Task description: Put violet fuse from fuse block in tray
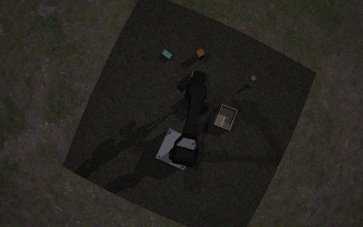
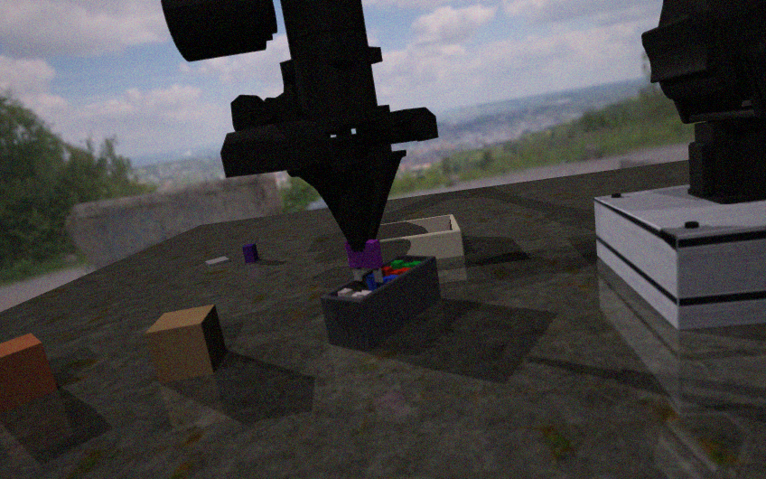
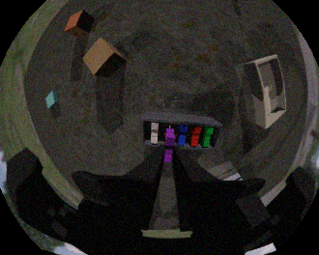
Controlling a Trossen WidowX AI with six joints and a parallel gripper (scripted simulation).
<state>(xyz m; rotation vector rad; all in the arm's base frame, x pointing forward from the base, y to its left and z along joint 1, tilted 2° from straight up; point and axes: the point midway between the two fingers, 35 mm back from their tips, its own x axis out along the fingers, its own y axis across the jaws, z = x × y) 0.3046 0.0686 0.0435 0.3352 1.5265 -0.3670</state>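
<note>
Right now the tray is 23 cm to the right of my gripper tip and 7 cm below it. Also, from my gripper tip: orange cube 27 cm ahead, 8 cm to the left, 5 cm below; violet fuse 1 cm below; tan cube 14 cm ahead, 5 cm to the left, 5 cm below.
</note>
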